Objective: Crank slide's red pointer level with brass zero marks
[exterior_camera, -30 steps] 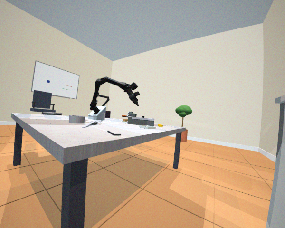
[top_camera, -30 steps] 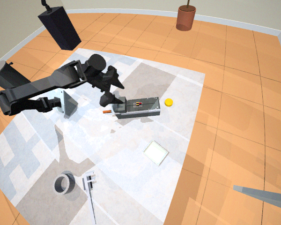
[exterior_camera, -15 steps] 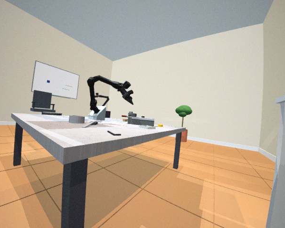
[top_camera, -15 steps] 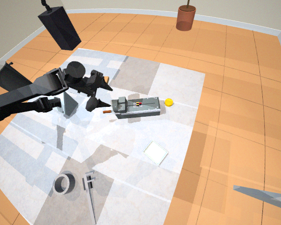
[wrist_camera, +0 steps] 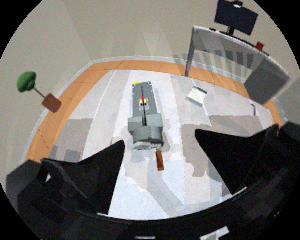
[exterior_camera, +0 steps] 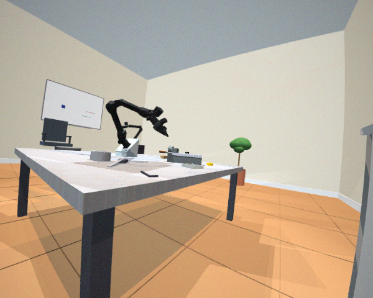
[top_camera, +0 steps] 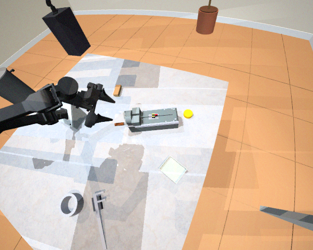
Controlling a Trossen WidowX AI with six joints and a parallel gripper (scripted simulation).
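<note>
Right now the orange-brown crank handle is 20 mm behind my gripper tip, 10 mm to the right of it and 130 mm below it. The rest, counted from my gripper tip: tan block: 200 mm behind, 240 mm to the left, 180 mm below; then pale square tile: 310 mm ahead, 120 mm to the right, 190 mm below; then red pointer: 150 mm ahead, 100 mm to the left, 120 mm below.
</note>
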